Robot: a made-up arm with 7 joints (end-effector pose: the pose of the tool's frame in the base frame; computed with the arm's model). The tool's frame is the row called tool. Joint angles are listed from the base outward.
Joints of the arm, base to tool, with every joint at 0 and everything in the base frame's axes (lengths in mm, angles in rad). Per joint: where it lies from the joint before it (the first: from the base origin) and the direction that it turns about. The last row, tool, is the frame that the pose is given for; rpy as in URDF.
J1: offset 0 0 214 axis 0 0 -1
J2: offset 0 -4 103 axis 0 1 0
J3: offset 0 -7 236 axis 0 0 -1
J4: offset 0 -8 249 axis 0 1 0
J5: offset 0 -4 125 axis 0 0 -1
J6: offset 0 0 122 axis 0 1 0
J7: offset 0 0 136 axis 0 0 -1
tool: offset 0 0 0 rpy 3.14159 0 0
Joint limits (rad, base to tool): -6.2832..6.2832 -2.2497..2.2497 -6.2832..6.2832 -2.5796..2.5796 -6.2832..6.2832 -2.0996..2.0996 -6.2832..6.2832
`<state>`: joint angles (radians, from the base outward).
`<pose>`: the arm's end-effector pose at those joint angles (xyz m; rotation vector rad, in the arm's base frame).
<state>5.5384 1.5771 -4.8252 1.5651 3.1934 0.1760 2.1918</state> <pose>0.6402 0.0590 0.2816 1.6516 -1.2578 -2.3441</pose>
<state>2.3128 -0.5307 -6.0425 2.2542 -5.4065 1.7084 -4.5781</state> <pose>-0.0720 0.1470 0.5997 0.6373 -0.7952 2.1978</pose>
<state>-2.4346 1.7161 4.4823 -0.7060 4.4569 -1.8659 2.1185</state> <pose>-0.4261 0.4775 0.0633 -0.5684 -0.6068 -2.3302</pose>
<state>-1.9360 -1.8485 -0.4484 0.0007 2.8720 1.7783 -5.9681</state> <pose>0.3346 -0.5691 0.0327 -0.2002 -1.0339 2.0592</pose>
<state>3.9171 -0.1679 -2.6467 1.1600 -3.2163 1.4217 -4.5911</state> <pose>0.1270 -0.2636 0.9952 3.0140 0.3097 0.0271</pose>
